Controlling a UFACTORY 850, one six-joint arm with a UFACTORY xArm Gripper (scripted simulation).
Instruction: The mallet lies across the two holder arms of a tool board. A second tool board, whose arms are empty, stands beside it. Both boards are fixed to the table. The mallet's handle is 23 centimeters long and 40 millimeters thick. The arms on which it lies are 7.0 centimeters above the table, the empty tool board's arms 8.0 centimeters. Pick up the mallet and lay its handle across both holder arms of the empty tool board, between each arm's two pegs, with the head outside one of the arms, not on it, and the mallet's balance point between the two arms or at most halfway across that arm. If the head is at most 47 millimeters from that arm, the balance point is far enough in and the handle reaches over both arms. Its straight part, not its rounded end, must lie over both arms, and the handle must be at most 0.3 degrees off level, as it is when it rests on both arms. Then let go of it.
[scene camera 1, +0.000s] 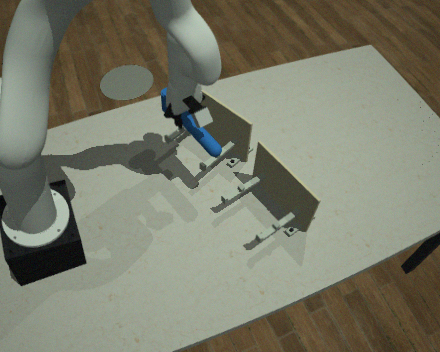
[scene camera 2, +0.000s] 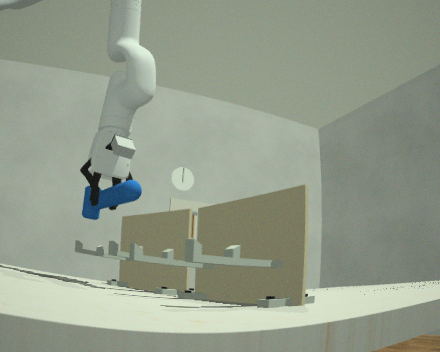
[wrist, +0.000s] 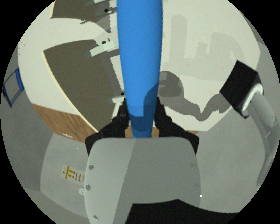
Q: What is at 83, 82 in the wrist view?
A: A tool board.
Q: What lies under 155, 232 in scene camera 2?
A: A tool board.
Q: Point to the gripper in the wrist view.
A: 141, 103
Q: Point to the gripper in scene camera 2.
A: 103, 207
